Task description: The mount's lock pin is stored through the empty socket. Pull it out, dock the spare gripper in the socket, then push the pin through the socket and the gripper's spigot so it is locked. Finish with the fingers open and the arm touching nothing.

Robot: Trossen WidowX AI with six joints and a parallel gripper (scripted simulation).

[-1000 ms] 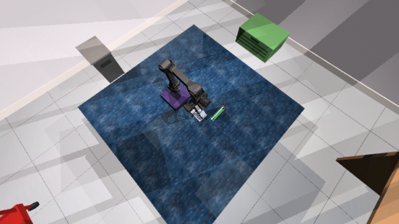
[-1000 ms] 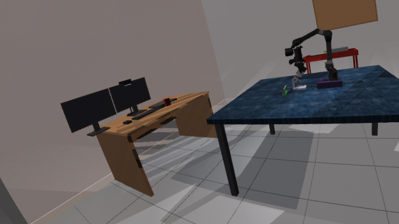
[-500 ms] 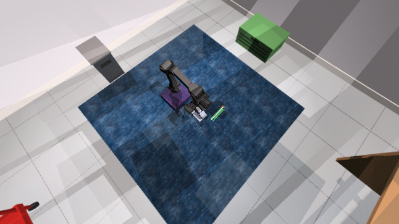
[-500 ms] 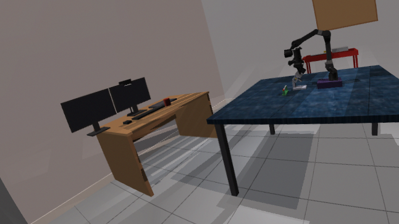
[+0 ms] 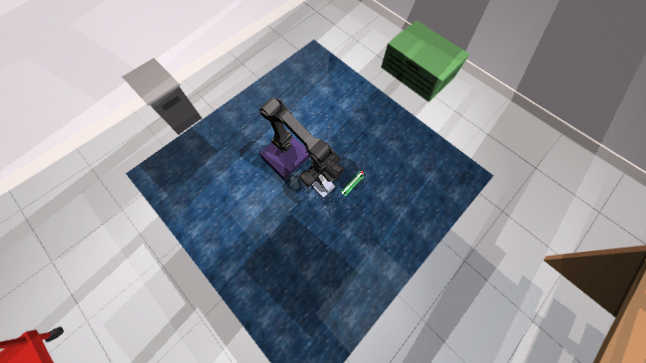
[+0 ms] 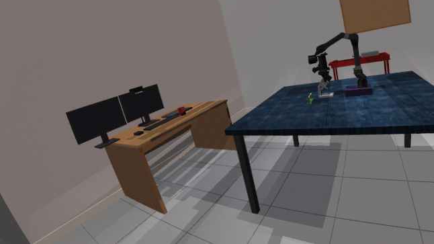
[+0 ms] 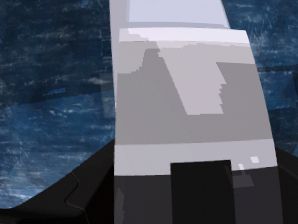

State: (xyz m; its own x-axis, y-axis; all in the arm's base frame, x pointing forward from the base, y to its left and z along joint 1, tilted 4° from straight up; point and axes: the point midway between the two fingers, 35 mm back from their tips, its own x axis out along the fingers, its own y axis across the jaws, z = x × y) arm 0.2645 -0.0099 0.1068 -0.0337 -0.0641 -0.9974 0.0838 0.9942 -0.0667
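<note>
The green rest lies 13 cm ahead of my gripper tip, 10 cm to the left of it and 10 cm below it. From my gripper tip the other things lie so: mount 3 cm ahead, 7 cm below; spare gripper 1 cm ahead.
</note>
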